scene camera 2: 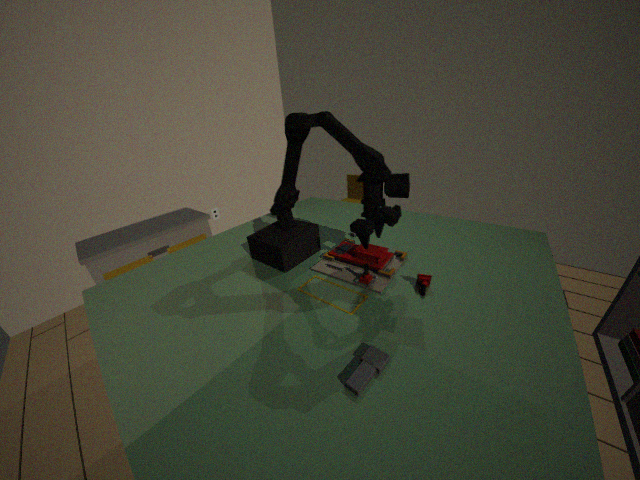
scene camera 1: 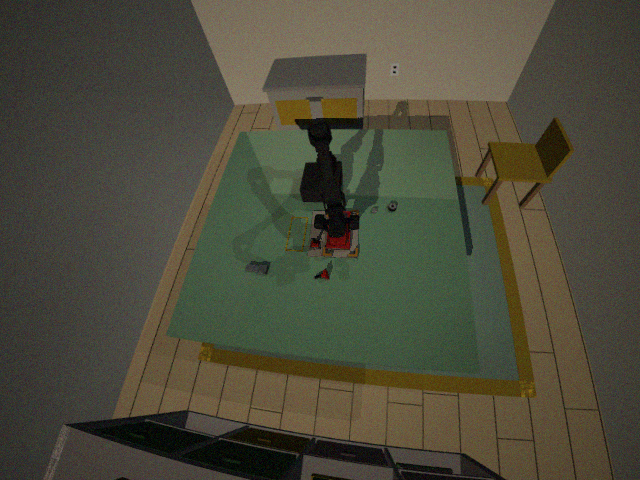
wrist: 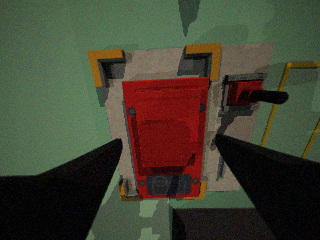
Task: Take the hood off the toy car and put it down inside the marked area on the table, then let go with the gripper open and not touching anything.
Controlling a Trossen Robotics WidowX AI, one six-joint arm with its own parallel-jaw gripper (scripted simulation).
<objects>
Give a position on a red hood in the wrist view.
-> At 167,119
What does my gripper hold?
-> Nothing.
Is my gripper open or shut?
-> Open.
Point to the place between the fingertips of my gripper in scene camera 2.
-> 372,243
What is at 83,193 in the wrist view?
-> My gripper.
</objects>
